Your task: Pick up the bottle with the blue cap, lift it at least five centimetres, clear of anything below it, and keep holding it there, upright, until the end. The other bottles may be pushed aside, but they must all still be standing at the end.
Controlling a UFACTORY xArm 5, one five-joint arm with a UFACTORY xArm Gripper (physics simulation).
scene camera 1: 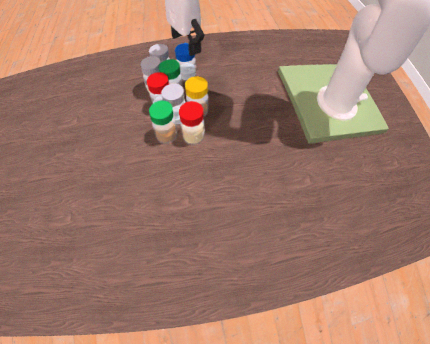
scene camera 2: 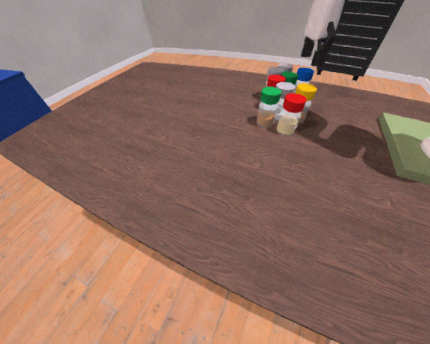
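Pixels of known places: gripper, between the fingertips: [scene camera 1: 186, 44] [scene camera 2: 310, 61]; arm's base, origin of its link: [scene camera 1: 336, 103].
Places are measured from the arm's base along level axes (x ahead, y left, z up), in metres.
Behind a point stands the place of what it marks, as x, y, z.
Observation:
The bottle with the blue cap [scene camera 1: 184, 52] @(0.389, -0.222, 0.080) [scene camera 2: 305, 74] @(0.387, -0.211, 0.074) stands upright on the table at the back right of a tight cluster of bottles. Its lower part is partly hidden in scene camera 2. My gripper [scene camera 1: 185, 41] @(0.385, -0.207, 0.117) [scene camera 2: 312, 56] @(0.385, -0.207, 0.117) is open and empty, above the table. In both views its fingers appear above the blue cap; in scene camera 1 the right finger overlaps the cap's right edge. Exact height and depth are hard to tell. A dark green-capped bottle [scene camera 1: 169, 69] @(0.441, -0.166, 0.080) [scene camera 2: 289, 78] @(0.439, -0.153, 0.076) stands close at its front left, and a yellow-capped bottle [scene camera 1: 196, 88] @(0.392, -0.077, 0.080) [scene camera 2: 306, 92] @(0.391, -0.065, 0.076) stands in front.
Grey-capped bottles [scene camera 1: 159, 51] @(0.454, -0.251, 0.080) [scene camera 1: 150, 65] @(0.487, -0.200, 0.079), a red-capped bottle [scene camera 1: 158, 83] @(0.477, -0.125, 0.080), a pale-capped bottle [scene camera 1: 173, 94] @(0.449, -0.075, 0.080), a green-capped bottle [scene camera 1: 161, 113] @(0.487, -0.028, 0.080) and another red-capped bottle [scene camera 1: 192, 114] @(0.421, -0.003, 0.080) stand upright to the left and front. The arm's green base [scene camera 1: 295, 97] @(0.119, -0.048, 0.000) [scene camera 2: 392, 145] @(0.128, -0.012, -0.010) is at the right.

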